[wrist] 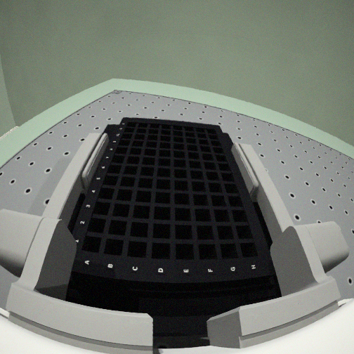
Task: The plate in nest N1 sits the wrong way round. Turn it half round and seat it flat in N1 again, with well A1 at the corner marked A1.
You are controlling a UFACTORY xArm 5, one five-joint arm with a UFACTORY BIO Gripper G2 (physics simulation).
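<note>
The black well plate fills the middle of the wrist view. Its square wells face the camera, with letters A to H along the near edge and numbers up the left side, from 1 near the camera. Well A1 is at its near left corner. My gripper is shut on the plate, with one pale finger pad against each long side. Dark shapes show below the plate's near edge. I cannot make out nest N1 or its A1 corner mark, and cannot tell whether the plate touches anything below.
A grey board with rows of small holes lies around and beyond the plate. A pale green border runs along its far edge, with a darker green surface behind it. A small mark sits at the board's far corner.
</note>
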